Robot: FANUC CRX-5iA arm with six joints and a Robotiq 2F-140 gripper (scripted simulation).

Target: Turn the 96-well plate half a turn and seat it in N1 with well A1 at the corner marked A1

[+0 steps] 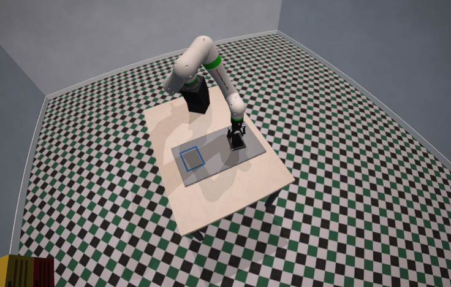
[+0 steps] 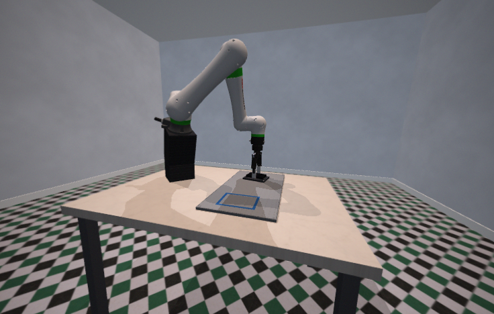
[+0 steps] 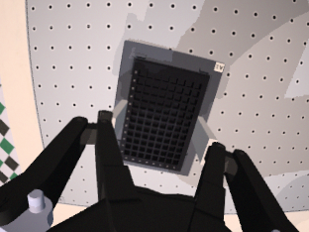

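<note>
Right now my hand is 40 mm above the dark plate nest N1. The rest, counted from my hand: black 96-well plate (20 mm below); white A1 mark (70 mm to the right, 70 mm ahead, 30 mm below).
</note>
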